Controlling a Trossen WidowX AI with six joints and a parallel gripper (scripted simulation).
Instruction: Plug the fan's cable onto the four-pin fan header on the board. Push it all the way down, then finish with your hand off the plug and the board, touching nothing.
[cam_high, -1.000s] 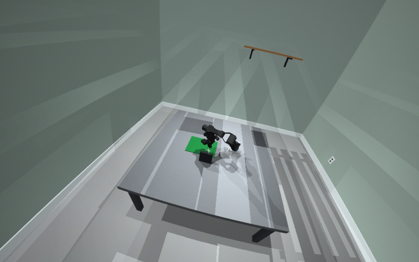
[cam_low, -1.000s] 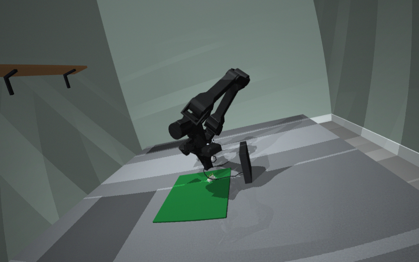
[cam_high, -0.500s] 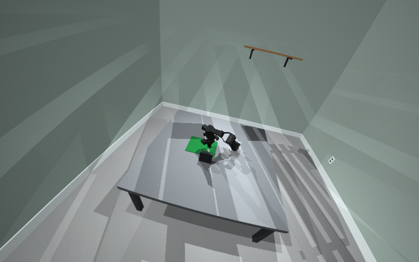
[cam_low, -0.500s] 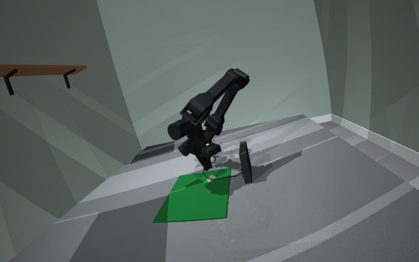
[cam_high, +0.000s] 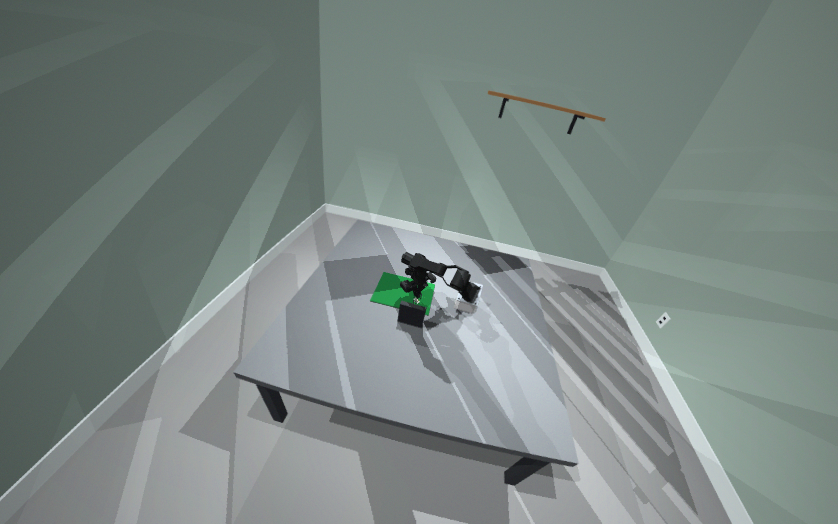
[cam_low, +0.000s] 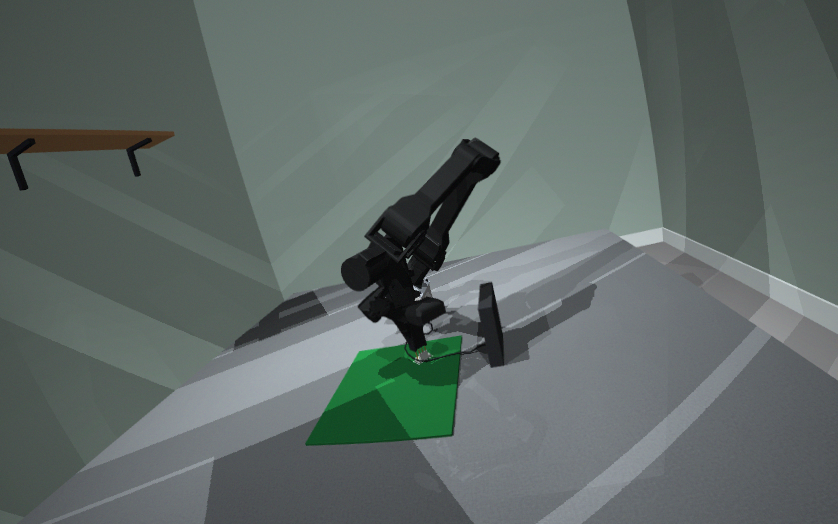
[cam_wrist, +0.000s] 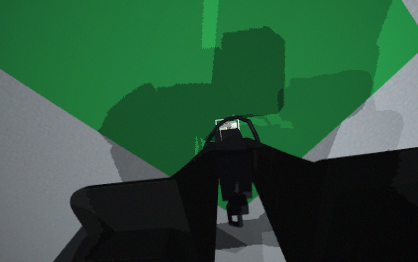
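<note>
Now: gripper tip 10 mm past the black plug, 10 mm to the right of it and 10 mm below it. The rest, counted from my gripper tip: black fan (10 mm behind, 150 mm to the left, 10 mm above); then green board (70 mm ahead, 40 mm to the right, 60 mm below).
</note>
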